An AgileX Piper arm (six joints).
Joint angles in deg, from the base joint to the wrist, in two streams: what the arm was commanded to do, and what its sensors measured. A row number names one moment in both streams.
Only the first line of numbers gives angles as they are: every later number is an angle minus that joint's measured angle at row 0.
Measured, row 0:
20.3 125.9 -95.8 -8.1 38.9 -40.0
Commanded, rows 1 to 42:
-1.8 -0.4 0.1 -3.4 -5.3 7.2
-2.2 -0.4 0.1 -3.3 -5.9 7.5
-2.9 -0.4 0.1 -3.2 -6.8 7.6
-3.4 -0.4 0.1 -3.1 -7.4 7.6
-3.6 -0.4 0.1 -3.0 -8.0 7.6
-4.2 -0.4 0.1 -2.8 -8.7 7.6
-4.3 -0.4 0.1 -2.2 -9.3 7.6
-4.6 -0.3 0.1 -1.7 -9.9 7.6
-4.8 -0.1 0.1 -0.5 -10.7 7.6
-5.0 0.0 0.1 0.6 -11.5 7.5
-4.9 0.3 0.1 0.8 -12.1 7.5
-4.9 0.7 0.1 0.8 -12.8 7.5
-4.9 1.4 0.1 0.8 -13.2 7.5
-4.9 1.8 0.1 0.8 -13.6 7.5
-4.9 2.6 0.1 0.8 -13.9 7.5
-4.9 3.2 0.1 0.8 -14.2 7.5
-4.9 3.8 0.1 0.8 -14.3 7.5
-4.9 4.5 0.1 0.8 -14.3 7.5
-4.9 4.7 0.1 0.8 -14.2 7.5
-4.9 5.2 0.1 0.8 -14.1 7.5
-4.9 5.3 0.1 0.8 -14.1 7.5
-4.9 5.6 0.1 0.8 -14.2 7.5
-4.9 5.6 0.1 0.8 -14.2 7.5
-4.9 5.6 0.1 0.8 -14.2 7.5
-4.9 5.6 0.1 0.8 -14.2 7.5
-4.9 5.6 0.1 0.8 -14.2 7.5
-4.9 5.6 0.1 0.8 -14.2 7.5
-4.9 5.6 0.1 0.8 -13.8 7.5
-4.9 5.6 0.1 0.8 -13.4 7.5
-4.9 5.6 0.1 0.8 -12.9 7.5
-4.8 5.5 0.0 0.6 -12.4 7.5
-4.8 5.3 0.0 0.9 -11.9 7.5
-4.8 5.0 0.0 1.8 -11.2 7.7
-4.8 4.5 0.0 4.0 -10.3 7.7
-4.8 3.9 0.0 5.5 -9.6 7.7
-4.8 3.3 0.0 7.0 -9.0 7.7
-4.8 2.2 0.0 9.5 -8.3 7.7
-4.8 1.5 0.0 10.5 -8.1 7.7
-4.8 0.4 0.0 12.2 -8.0 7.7
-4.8 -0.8 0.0 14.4 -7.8 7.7
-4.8 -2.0 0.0 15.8 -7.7 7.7
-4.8 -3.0 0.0 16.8 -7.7 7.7
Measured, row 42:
-4.7 1.8 0.0 11.3 -8.1 7.4
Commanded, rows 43 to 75:
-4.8 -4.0 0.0 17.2 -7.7 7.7
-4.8 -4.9 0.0 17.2 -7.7 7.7
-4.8 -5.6 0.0 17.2 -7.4 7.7
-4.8 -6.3 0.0 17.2 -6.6 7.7
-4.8 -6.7 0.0 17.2 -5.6 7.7
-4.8 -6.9 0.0 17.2 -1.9 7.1
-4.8 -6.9 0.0 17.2 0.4 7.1
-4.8 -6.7 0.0 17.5 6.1 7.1
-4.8 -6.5 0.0 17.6 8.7 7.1
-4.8 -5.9 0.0 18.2 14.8 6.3
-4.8 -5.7 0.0 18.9 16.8 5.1
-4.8 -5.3 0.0 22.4 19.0 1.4
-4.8 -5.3 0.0 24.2 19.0 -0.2
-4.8 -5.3 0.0 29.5 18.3 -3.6
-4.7 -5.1 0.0 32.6 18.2 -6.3
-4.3 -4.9 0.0 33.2 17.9 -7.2
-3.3 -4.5 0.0 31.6 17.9 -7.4
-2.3 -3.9 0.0 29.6 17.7 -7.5
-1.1 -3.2 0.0 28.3 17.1 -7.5
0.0 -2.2 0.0 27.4 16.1 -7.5
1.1 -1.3 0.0 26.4 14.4 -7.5
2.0 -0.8 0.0 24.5 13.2 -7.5
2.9 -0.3 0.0 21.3 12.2 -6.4
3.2 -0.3 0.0 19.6 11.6 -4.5
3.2 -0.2 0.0 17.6 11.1 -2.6
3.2 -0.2 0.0 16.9 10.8 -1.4
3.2 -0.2 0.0 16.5 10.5 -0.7
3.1 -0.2 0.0 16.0 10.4 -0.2
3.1 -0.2 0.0 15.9 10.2 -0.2
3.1 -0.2 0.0 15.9 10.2 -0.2
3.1 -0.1 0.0 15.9 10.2 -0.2
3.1 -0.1 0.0 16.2 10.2 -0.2
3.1 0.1 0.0 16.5 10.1 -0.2
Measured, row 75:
3.4 0.0 0.0 16.8 10.7 -0.7
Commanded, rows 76 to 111:
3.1 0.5 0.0 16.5 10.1 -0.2
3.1 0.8 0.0 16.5 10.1 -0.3
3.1 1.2 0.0 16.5 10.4 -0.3
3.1 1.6 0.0 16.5 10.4 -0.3
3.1 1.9 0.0 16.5 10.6 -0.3
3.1 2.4 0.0 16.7 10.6 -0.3
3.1 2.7 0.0 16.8 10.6 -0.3
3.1 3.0 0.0 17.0 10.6 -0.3
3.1 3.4 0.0 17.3 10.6 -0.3
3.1 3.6 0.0 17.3 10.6 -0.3
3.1 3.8 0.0 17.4 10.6 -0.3
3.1 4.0 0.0 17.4 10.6 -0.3
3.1 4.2 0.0 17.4 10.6 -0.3
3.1 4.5 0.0 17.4 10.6 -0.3
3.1 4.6 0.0 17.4 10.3 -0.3
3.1 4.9 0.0 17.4 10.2 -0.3
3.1 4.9 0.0 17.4 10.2 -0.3
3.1 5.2 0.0 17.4 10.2 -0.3
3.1 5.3 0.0 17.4 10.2 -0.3
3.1 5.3 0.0 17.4 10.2 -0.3
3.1 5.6 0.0 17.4 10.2 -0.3
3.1 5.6 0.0 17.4 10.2 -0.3
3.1 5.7 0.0 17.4 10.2 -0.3
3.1 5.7 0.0 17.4 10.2 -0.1
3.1 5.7 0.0 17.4 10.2 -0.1
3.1 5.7 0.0 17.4 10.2 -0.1
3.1 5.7 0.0 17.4 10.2 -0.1
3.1 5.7 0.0 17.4 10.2 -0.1
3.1 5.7 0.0 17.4 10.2 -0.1
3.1 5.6 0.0 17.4 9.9 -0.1
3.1 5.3 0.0 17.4 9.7 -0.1
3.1 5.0 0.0 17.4 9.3 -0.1
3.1 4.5 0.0 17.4 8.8 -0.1
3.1 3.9 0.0 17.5 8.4 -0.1
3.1 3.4 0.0 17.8 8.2 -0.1
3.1 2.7 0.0 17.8 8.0 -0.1
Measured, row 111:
3.3 4.6 0.0 17.6 9.3 0.1
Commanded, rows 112 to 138:
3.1 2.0 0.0 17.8 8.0 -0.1
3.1 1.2 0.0 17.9 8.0 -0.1
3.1 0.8 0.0 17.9 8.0 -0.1
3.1 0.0 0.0 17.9 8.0 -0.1
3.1 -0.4 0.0 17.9 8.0 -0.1
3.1 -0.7 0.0 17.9 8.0 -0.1
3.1 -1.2 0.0 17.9 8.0 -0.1
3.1 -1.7 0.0 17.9 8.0 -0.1
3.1 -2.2 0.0 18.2 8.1 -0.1
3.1 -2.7 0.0 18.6 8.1 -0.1
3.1 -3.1 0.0 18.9 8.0 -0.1
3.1 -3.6 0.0 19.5 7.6 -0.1
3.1 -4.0 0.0 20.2 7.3 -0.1
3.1 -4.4 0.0 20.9 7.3 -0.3
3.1 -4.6 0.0 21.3 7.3 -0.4
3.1 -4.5 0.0 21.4 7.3 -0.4
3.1 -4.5 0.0 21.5 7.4 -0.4
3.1 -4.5 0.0 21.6 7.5 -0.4
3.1 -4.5 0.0 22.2 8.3 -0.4
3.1 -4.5 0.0 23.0 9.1 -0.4
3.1 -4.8 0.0 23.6 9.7 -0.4
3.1 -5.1 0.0 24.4 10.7 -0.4
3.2 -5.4 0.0 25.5 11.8 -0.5
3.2 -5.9 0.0 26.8 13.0 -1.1
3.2 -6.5 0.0 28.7 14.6 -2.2
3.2 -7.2 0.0 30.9 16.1 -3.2
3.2 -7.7 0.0 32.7 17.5 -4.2
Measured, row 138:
3.3 -4.6 0.3 25.8 12.9 -0.9
